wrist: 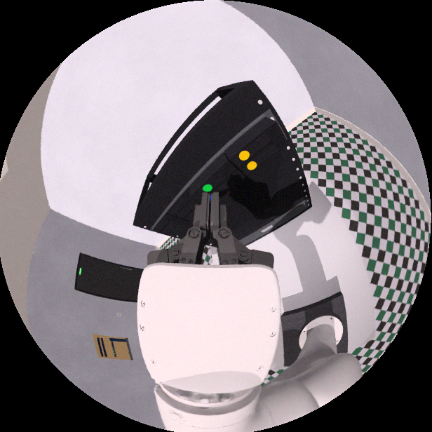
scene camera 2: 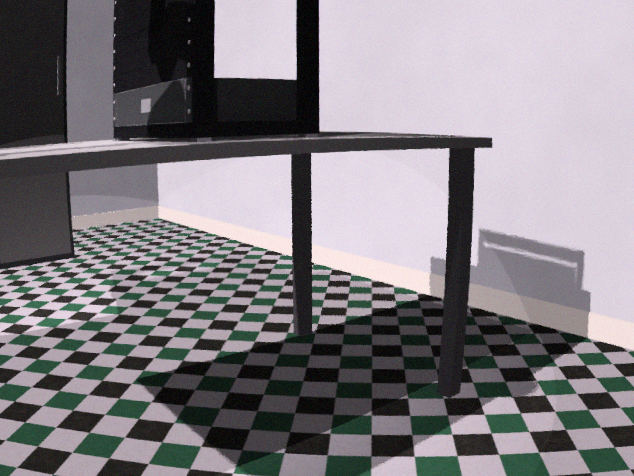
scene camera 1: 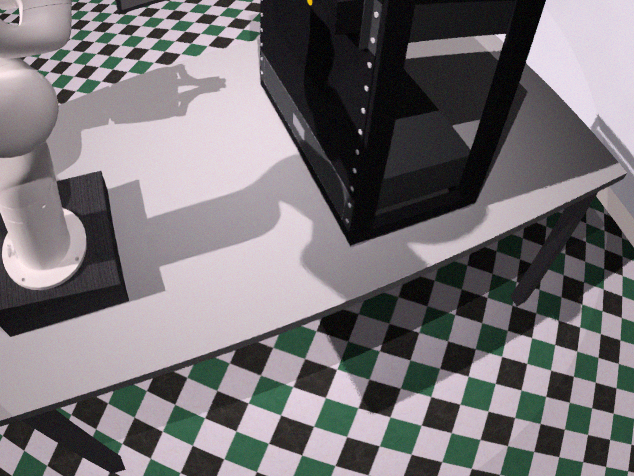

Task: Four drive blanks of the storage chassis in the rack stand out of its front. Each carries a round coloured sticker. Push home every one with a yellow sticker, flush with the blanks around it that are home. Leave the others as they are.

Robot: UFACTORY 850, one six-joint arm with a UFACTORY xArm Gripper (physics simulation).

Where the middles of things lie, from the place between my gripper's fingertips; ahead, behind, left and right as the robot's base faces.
Right now my hand is 28 cm short of the black rack (scene camera 1: 371,138), 4 cm to the right of it and 26 cm above it.
